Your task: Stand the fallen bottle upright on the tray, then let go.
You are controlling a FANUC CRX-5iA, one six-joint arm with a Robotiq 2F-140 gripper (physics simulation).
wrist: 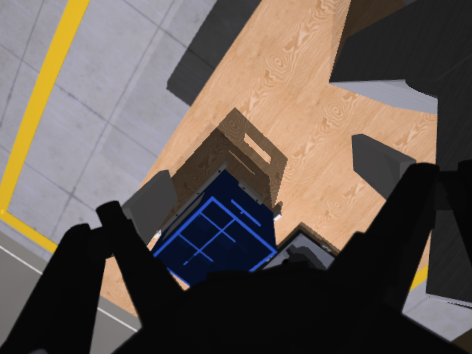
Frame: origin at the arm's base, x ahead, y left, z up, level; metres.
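Where they show: gripper, fingertip midpoint: [258, 169].
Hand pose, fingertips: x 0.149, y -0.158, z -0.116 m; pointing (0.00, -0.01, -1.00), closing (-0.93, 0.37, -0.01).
Note:
Things, the pixels of their centre, and the offset from my fingertips. Level surfaces: height alone.
- small tray, body centre: [294, 275] dx +0.162, dy +0.465, dz -0.424 m
- dark blue crate, body centre: [210, 239] dx +0.265, dy +0.194, dz -0.349 m
- wooden table, its level: dz -0.437 m
My gripper [258, 169] is open, with its grey finger pads wide apart and nothing between them. It hangs above the wooden table. Part of the small tray [302, 239] shows at the lower middle, with a grey surface and a dark rim. A dark shape, perhaps a shadow, lies across it. The black gripper body hides the near part of the tray. The bottle cannot be made out in this view, so its pose cannot be told.
A dark blue crate [252, 206] with bright blue edges stands beside the tray, below the middle of the view. Its shadow falls on the wooden table [305, 100]. A large black structure [400, 55] is at the upper right. A yellow line [45, 90] marks the floor at left.

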